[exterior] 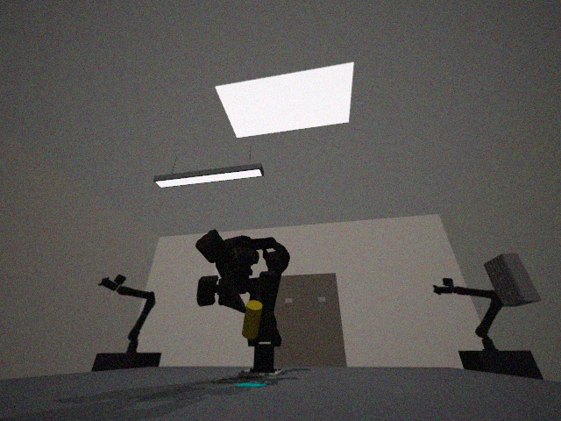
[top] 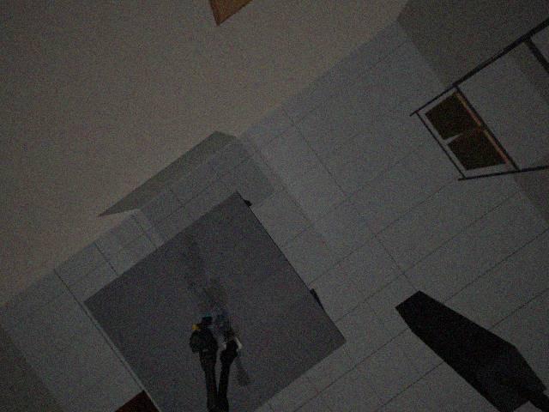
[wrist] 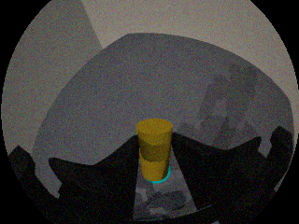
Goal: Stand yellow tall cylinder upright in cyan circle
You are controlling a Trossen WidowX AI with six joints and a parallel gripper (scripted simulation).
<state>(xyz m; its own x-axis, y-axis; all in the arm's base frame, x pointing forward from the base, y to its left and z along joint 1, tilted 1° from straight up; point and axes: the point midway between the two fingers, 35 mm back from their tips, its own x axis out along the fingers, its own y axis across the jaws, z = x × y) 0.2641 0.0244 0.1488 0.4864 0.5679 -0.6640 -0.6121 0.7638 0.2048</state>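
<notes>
Now: gripper tip 130 mm above the cyan circle, 40 mm past it and 10 mm to the left of it. Round my gripper tip: yellow tall cylinder (20 mm below, 10 mm behind).
</notes>
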